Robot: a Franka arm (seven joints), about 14 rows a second.
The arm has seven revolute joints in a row. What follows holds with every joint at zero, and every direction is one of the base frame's.
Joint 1 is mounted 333.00 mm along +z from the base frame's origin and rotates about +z.
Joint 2 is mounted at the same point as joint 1 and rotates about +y.
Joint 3 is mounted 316.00 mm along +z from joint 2 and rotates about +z.
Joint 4 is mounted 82.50 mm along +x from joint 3 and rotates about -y.
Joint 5 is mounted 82.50 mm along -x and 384.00 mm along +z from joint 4 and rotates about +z.
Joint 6 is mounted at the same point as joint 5 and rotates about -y.
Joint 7 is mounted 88.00 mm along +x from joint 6 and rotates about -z.
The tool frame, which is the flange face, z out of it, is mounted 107.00 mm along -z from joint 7; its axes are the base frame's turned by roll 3.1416, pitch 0.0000 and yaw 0.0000 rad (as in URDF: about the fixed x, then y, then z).
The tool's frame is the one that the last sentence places.
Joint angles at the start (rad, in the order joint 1, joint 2, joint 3, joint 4, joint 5, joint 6, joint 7): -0.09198 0.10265 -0.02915 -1.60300 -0.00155 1.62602 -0.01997
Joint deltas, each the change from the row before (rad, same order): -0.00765 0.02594 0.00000 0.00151 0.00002 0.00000 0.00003; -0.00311 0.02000 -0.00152 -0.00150 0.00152 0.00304 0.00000; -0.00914 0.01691 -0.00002 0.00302 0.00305 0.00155 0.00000; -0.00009 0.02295 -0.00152 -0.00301 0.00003 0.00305 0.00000; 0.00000 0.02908 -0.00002 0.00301 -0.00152 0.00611 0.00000; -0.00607 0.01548 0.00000 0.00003 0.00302 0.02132 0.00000; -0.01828 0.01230 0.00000 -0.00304 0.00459 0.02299 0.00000; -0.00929 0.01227 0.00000 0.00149 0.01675 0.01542 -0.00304
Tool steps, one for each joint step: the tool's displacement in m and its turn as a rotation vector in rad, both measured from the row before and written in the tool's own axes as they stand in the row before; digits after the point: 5 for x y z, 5 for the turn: 0.00675 0.00443 0.01406 0.00046 -0.02445 0.00759; 0.00544 0.00248 0.01183 0.00160 -0.01844 0.00466; 0.00465 0.00513 0.00807 0.00394 -0.01229 0.00927; 0.00608 0.00087 0.01427 -0.00027 -0.02290 0.00167; 0.00830 0.00012 0.01468 -0.00206 -0.01999 -0.00005; 0.00620 0.00343 0.00702 0.00345 0.00592 0.00624; 0.00505 0.01088 0.00662 0.00706 0.00778 0.01857; 0.00460 0.00422 0.00513 0.01760 0.00511 0.00830
